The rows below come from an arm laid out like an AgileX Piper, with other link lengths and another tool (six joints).
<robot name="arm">
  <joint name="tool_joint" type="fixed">
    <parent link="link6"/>
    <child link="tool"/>
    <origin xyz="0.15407 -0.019 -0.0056" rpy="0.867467 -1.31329 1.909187"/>
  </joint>
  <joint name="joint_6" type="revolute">
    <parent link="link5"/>
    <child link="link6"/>
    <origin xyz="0.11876 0 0.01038" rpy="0 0 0"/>
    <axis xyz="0.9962 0 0.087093"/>
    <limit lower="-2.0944" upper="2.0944"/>
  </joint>
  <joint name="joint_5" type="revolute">
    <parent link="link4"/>
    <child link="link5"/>
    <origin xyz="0 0 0" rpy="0 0 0"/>
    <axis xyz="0 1 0"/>
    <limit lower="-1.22" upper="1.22"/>
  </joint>
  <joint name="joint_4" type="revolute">
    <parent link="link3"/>
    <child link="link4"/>
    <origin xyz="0.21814 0 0.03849" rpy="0 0 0"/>
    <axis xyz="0.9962 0 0.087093"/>
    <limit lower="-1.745" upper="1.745"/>
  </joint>
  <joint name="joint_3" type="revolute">
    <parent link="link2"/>
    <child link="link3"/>
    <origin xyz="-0.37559 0 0.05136" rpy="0 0 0"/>
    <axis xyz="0 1 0"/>
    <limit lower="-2.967" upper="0"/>
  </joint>
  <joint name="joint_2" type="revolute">
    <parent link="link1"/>
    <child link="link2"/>
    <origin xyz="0 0 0" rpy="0 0 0"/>
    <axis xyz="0 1 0"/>
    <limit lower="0" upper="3.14"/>
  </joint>
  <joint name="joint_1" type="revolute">
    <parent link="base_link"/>
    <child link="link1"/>
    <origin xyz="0 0 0.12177" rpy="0 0 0"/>
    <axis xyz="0 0 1"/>
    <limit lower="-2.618" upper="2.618"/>
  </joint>
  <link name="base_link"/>
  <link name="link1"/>
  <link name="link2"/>
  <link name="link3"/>
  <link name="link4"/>
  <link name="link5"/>
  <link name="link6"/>
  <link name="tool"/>
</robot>
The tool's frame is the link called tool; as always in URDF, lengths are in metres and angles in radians.
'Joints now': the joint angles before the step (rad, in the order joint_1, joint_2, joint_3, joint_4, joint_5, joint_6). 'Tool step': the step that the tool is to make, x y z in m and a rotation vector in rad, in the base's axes. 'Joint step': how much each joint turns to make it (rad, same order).
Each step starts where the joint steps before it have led.
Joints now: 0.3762, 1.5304, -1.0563, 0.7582, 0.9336, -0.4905
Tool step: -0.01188, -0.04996, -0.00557, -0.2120, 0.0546, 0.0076
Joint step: 0.0000, -0.0085, -0.0949, -0.2809, 0.1598, 0.2070
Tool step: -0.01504, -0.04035, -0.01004, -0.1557, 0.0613, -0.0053
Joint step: 0.0000, 0.0000, -0.0128, -0.1550, 0.1020, 0.0933
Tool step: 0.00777, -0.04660, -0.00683, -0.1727, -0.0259, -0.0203
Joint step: 0.0000, -0.0001, 0.0000, -0.1861, 0.0236, 0.0773
